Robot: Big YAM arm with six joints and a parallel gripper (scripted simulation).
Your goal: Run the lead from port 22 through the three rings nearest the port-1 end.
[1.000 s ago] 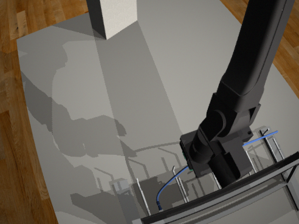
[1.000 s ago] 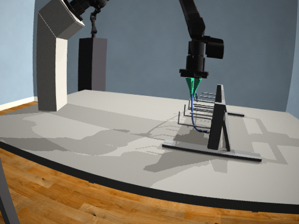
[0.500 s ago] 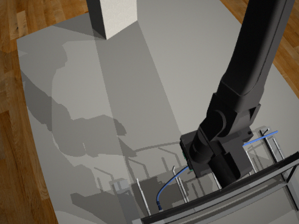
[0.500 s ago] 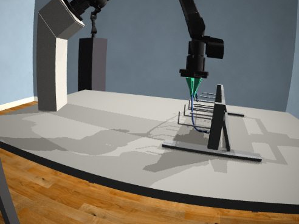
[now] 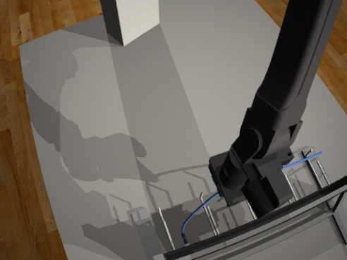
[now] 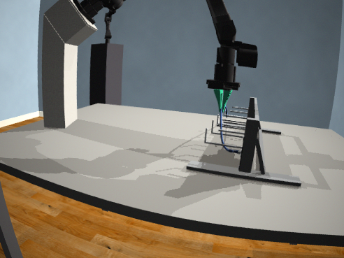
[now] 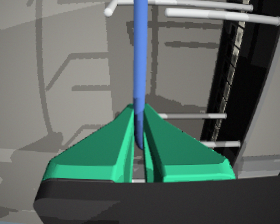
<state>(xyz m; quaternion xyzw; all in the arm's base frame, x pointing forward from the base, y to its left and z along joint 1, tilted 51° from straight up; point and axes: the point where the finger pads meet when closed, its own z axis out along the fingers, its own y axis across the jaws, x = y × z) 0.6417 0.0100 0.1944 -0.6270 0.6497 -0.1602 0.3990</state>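
My hand is 9 cm short of the patch panel rack, 7 cm to the right of it and 6 cm above it.
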